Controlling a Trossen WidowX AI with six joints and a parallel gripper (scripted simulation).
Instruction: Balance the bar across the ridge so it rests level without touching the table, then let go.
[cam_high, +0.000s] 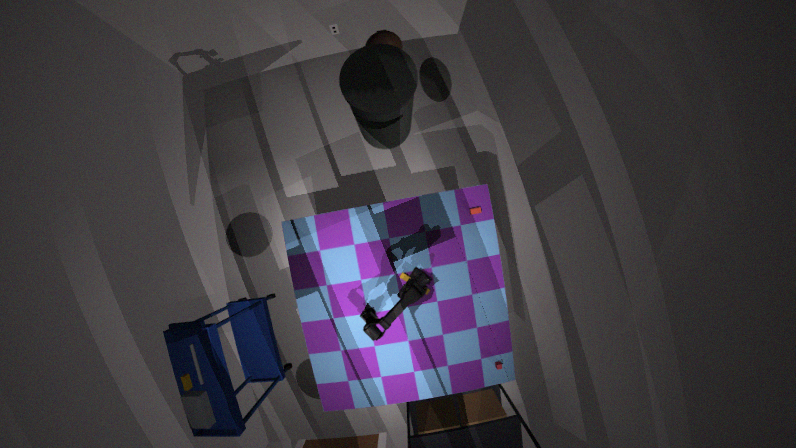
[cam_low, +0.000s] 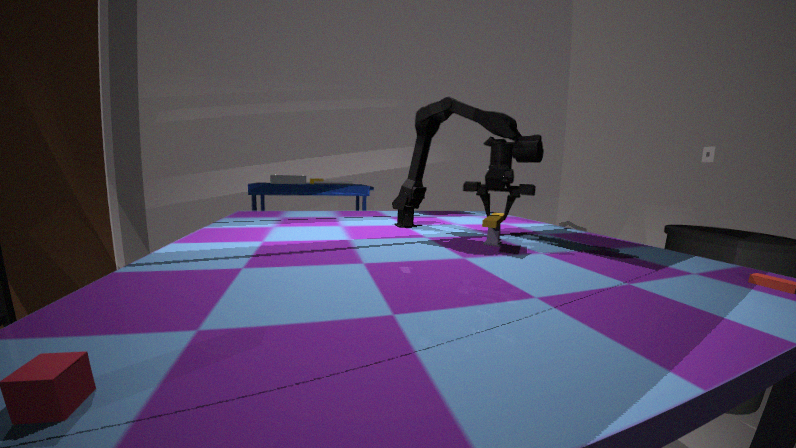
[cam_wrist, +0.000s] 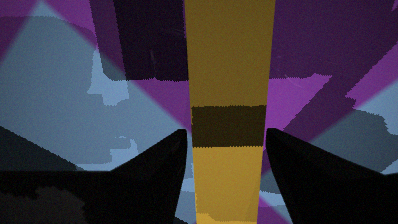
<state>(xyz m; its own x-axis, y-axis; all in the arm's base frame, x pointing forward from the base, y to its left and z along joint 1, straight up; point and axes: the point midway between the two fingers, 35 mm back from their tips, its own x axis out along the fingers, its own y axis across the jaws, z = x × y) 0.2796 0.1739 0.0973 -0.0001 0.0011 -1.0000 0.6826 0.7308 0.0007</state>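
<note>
Now: gripper tip 20 mm to the left of the yellow bar and 20 mm short of it. The rest, counted from my gripper tip: dark red cube: 670 mm to the right, 460 mm ahead, 50 mm below; then flat orange block: 460 mm ahead, 330 mm to the left, 50 mm below.
</note>
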